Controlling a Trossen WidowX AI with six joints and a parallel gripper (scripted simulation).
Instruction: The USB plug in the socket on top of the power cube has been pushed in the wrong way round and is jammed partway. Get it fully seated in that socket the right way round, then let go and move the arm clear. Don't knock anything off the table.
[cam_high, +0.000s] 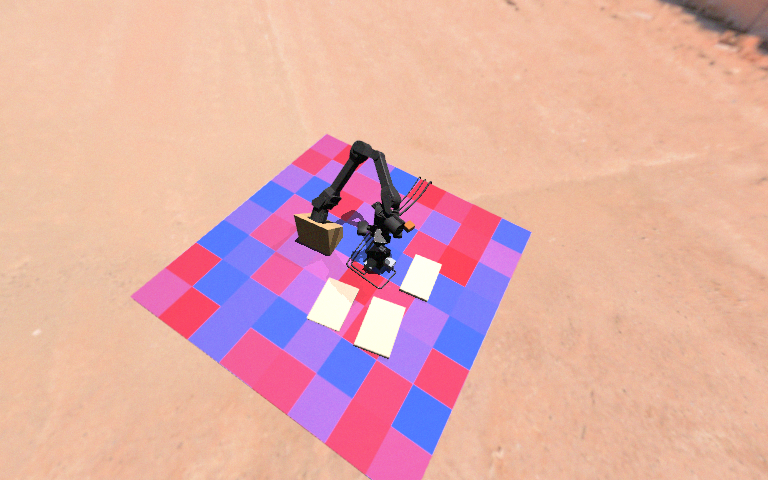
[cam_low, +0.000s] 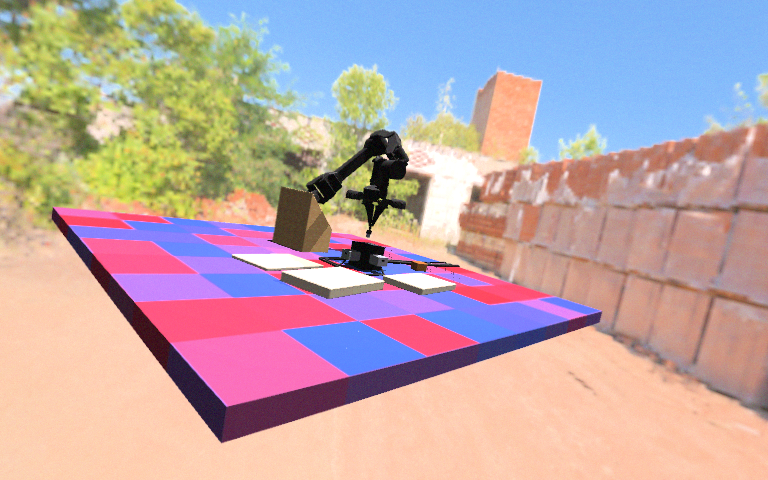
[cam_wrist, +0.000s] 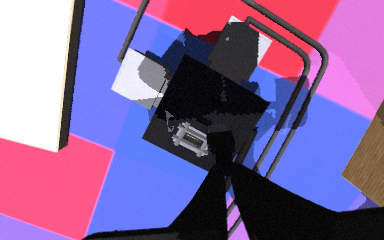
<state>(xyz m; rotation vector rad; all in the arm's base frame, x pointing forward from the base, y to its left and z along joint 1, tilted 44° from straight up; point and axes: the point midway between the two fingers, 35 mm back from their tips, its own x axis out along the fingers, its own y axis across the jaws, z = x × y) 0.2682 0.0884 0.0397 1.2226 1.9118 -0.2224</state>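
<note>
Right now the dark USB plug is 10 mm to the right of my gripper tip and 10 mm below it. Round my gripper tip: silver USB socket 60 mm below, 10 mm to the left, 10 mm ahead; then small orange block 240 mm to the left, 120 mm below, 20 mm ahead.
</note>
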